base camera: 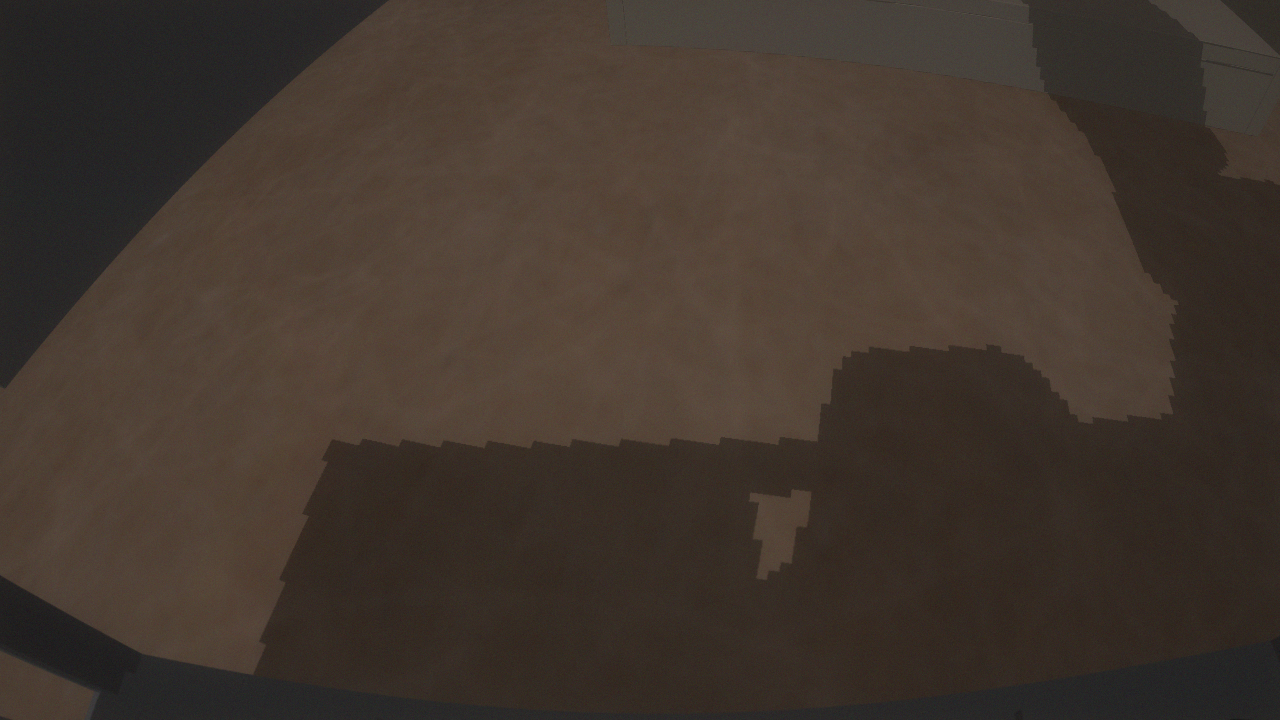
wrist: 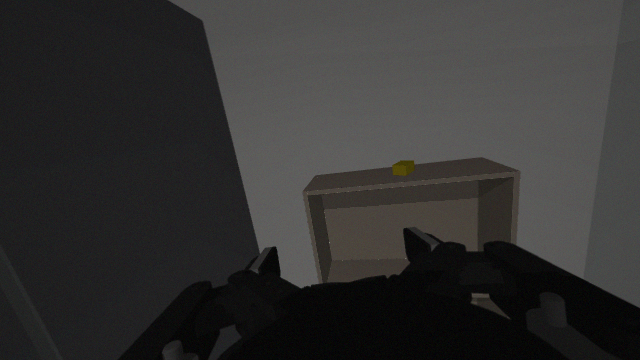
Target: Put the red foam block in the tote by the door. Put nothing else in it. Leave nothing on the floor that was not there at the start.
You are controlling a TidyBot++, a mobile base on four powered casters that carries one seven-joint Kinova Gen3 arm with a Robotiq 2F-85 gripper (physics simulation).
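Places are measured from the arm's base along level axes (x ahead, y left, z up), in centimetres.
Pixels of known places: gripper, fingertip midpoint: (wrist: 341, 251).
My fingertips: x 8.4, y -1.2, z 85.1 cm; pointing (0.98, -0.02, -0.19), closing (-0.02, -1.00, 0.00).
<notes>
Behind a point stands the place of what it marks.
My gripper (wrist: 341, 251) @[y -1.2, x 8.4, z 85.1 cm] is open and empty, seen from behind in the wrist view, with its two fingers wide apart in front of a shelf unit. The red foam block does not show in either view. The tote by the door does not show in either view.
The shelf unit (wrist: 515, 210) @[y -69.0, x 72.1, z 51.5 cm] (base camera: 805, 31) @[y -14.0, x 84.0, z -36.3 cm] stands against the pale wall (wrist: 400, 90) @[y -44.4, x 110.5, z 102.0 cm]. A small yellow block (wrist: 403, 168) @[y -35.4, x 88.8, z 69.5 cm] lies on its top board. A tall dark panel (wrist: 125, 125) @[y 57.5, x 71.3, z 101.8 cm] (base camera: 134, 107) @[y 58.2, x 68.0, z -28.3 cm] rises at the left. Shadows fall on the brown floor (base camera: 581, 250) @[y 8.2, x 50.8, z -39.6 cm].
</notes>
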